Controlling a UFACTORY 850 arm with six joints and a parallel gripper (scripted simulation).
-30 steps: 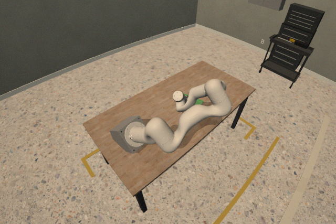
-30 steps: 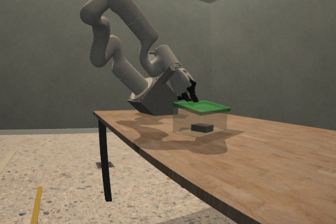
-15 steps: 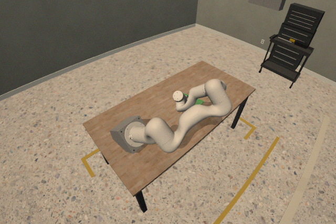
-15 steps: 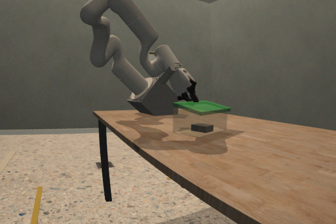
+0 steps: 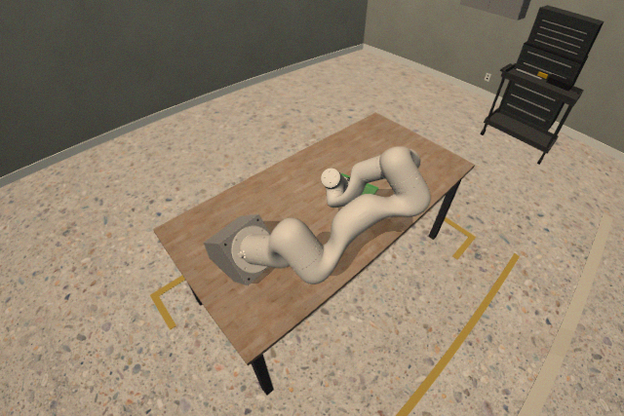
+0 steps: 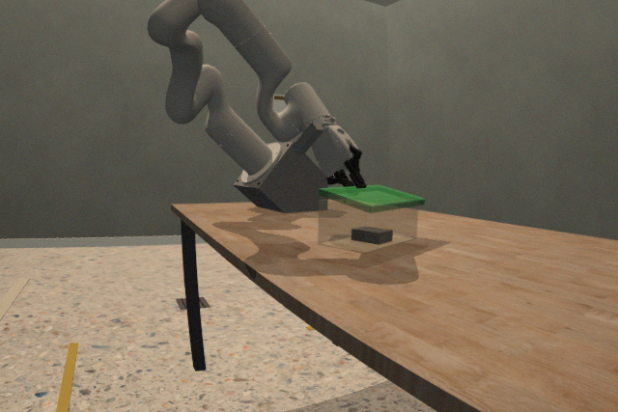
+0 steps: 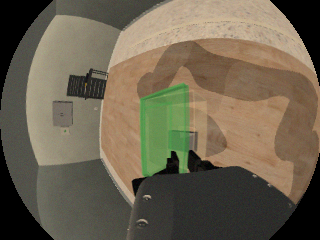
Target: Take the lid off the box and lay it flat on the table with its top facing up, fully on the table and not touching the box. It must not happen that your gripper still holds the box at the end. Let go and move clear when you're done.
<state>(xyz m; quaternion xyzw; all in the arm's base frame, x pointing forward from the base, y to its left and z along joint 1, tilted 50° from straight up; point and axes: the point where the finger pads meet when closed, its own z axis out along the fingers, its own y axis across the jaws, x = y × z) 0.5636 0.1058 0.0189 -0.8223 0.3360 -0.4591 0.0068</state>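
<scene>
My hand is 7 cm short of the green lid, 2 cm to the right of it and 2 cm above it. Also, from my hand: box (8 cm below, 6 cm ahead, 1 cm to the left).
</scene>
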